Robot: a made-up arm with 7 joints. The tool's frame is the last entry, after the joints.
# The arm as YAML. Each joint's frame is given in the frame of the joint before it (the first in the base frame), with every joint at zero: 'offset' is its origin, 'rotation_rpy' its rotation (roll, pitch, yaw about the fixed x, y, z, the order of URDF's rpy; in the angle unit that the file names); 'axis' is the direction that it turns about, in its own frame. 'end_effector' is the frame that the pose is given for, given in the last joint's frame.
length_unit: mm
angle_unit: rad
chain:
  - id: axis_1
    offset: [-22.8, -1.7, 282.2]
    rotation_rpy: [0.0, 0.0, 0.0]
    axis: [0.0, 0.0, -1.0]
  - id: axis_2
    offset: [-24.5, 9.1, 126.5]
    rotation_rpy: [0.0, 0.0, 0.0]
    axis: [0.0, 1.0, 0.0]
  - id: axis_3
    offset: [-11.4, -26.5, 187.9]
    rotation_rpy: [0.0, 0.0, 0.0]
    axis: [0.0, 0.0, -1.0]
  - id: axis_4
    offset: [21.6, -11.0, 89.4]
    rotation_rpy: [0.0, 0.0, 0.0]
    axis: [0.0, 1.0, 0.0]
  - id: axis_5
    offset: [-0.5, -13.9, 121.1]
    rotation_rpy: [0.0, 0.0, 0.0]
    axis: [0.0, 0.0, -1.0]
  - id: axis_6
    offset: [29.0, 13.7, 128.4]
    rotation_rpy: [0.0, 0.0, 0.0]
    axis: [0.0, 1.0, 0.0]
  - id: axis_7
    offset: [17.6, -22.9, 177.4]
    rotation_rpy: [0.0, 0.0, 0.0]
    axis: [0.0, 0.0, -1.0]
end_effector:
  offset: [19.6, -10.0, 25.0]
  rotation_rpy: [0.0, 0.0, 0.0]
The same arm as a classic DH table. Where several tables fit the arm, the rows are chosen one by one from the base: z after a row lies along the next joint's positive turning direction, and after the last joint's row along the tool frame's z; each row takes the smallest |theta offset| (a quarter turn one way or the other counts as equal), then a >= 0, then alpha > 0; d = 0 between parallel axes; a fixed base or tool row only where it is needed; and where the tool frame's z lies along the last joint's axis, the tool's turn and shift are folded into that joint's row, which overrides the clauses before.
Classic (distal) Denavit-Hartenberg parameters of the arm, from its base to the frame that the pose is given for. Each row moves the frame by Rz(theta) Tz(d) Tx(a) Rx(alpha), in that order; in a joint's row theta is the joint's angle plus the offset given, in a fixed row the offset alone. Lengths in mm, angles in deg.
base (fixed): theta offset 4.26  d 0.0  a -22.9  alpha 180.00
axis_1: theta offset 4.26  d -408.7  a -24.5  alpha 90.00
axis_2: theta offset 0.00  d -17.4  a -11.4  alpha -90.00
axis_3: theta offset 0.00  d -277.3  a 21.6  alpha 90.00
axis_4: theta offset 0.00  d -24.9  a -0.5  alpha -90.00
axis_5: theta offset 0.00  d -249.5  a 29.0  alpha 90.00
axis_6: theta offset 0.00  d -9.2  a 17.6  alpha -90.00
axis_7: theta offset 27.03  d 0.0  a 22.0  alpha 180.00
tool (fixed): theta offset 27.03  d 202.4  a 0.0  alpha 0.00

